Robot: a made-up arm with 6 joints.
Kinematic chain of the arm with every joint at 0, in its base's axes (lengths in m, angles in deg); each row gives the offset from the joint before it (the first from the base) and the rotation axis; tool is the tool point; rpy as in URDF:
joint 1: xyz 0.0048 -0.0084 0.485 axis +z
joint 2: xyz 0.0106 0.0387 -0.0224 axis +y
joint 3: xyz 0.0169 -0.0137 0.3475 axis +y
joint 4: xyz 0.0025 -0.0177 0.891 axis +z
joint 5: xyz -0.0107 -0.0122 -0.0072 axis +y
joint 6: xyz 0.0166 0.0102 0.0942 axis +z
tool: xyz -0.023 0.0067 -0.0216 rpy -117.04 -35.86 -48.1
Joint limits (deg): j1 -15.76..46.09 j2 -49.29..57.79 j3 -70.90..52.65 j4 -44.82..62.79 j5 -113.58..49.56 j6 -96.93..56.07
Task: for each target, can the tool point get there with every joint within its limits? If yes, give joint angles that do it. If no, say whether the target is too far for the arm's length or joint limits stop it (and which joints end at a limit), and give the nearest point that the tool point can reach.
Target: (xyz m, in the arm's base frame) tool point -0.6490 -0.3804 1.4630
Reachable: yes | joints 27.36 -32.33 -3.35 41.07 -85.15 -85.28
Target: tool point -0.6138 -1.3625 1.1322
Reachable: no: too far | nearest point -0.7238 -0.8525 1.0245 | short by 0.533 m
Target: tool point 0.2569 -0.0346 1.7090
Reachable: yes | joints -2.93 11.33 2.84 26.66 -59.18 -25.46
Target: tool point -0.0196 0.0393 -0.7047
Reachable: no: joint limits stop it (at a limit: joint 1, joint 2, joint 3, joint 5, joint 6) | nearest point -0.9139 0.2607 0.1847 | short by 1.281 m
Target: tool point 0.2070 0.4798 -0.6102
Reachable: no: joint limits stop it (at a limit: joint 1, joint 2, joint 3, joint 5, joint 6) | nearest point 0.7854 0.8284 0.2533 | short by 1.096 m
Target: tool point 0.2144 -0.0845 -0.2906
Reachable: no: joint limits stop it (at a limit: joint 1, joint 2, joint 3, joint 5, joint 6) | nearest point 1.1072 -0.3137 0.2525 | short by 1.070 m
